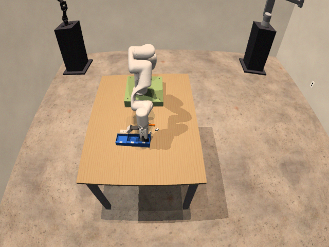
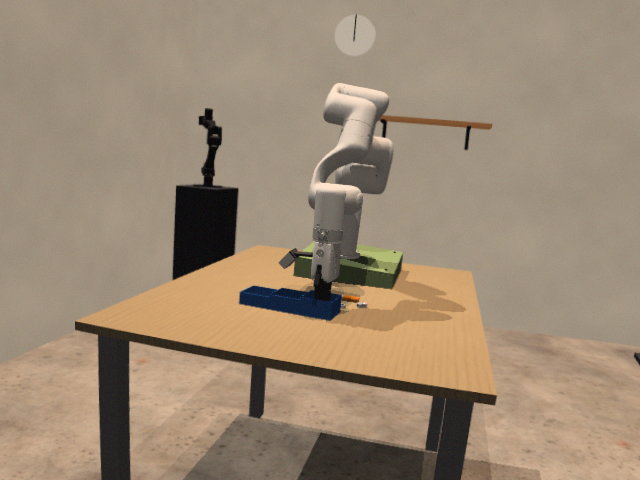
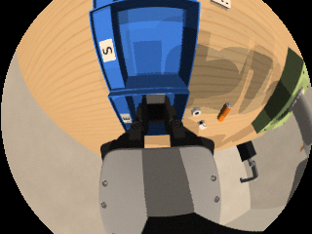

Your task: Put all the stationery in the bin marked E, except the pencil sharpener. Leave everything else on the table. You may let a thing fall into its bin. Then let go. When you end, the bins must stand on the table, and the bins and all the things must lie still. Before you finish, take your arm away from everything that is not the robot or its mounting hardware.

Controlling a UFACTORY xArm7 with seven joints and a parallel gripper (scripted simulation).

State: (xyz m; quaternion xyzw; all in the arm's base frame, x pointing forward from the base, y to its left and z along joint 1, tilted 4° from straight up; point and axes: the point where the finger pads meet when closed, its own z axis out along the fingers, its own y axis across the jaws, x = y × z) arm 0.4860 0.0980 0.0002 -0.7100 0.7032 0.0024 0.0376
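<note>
My hand is 8 cm to the left of the blue bin tray, 1 cm short of it and 1 cm above it. Also, from my hand: black item 2 cm below, 1 cm to the right; orange stick 15 cm behind, 3 cm to the left, 3 cm below; white flat piece 18 cm to the right, 7 cm behind, 3 cm below.
</note>
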